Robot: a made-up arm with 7 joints. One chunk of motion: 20 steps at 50 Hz.
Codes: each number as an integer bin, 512 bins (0 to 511) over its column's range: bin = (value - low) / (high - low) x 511, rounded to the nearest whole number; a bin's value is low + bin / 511 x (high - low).
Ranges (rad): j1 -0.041..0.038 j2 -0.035..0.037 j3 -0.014..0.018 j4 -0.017..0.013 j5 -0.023..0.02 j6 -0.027..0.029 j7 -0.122..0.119
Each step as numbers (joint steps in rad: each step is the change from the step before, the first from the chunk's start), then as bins.
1 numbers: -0.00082 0.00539 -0.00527 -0.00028 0.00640 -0.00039 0.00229
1 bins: 260 287 139 285 349 243 264
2 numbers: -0.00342 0.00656 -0.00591 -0.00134 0.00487 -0.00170 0.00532
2 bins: 243 295 129 267 331 231 270
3 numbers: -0.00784 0.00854 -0.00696 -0.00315 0.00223 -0.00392 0.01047
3 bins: 214 309 112 236 300 211 281
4 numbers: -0.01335 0.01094 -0.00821 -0.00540 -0.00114 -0.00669 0.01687
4 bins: 179 326 92 198 260 185 294
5 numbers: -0.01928 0.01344 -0.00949 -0.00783 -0.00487 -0.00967 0.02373
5 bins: 140 344 72 156 215 158 309
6 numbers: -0.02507 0.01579 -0.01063 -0.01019 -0.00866 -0.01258 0.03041
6 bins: 103 360 54 116 170 132 323
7 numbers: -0.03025 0.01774 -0.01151 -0.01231 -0.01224 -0.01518 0.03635
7 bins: 70 374 40 80 128 108 336
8 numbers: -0.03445 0.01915 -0.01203 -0.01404 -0.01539 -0.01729 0.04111
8 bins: 42 384 31 50 90 89 346
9 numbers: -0.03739 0.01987 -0.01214 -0.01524 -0.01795 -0.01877 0.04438
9 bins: 23 389 30 30 60 75 353
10 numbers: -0.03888 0.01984 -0.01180 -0.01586 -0.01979 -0.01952 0.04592
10 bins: 14 389 35 19 38 68 356
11 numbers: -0.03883 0.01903 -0.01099 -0.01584 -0.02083 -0.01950 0.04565
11 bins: 14 383 48 20 26 68 355
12 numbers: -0.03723 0.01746 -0.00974 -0.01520 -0.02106 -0.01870 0.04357
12 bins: 24 372 68 31 23 76 351
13 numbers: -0.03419 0.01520 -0.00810 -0.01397 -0.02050 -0.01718 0.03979
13 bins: 44 356 94 52 30 90 343
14 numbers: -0.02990 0.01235 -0.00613 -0.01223 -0.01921 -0.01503 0.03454
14 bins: 72 336 126 81 45 109 332
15 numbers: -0.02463 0.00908 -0.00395 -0.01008 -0.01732 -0.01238 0.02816
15 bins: 106 313 160 118 67 133 318
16 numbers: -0.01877 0.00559 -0.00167 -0.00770 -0.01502 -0.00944 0.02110
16 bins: 144 288 197 158 95 160 303
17 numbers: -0.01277 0.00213 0.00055 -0.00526 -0.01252 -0.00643 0.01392
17 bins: 183 264 232 200 125 188 288
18 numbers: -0.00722 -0.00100 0.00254 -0.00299 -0.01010 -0.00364 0.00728
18 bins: 219 241 264 239 153 213 274
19 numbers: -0.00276 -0.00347 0.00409 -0.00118 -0.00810 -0.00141 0.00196
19 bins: 247 224 289 269 177 234 263
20 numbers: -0.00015 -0.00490 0.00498 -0.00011 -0.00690 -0.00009 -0.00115
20 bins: 264 214 303 288 191 246 256
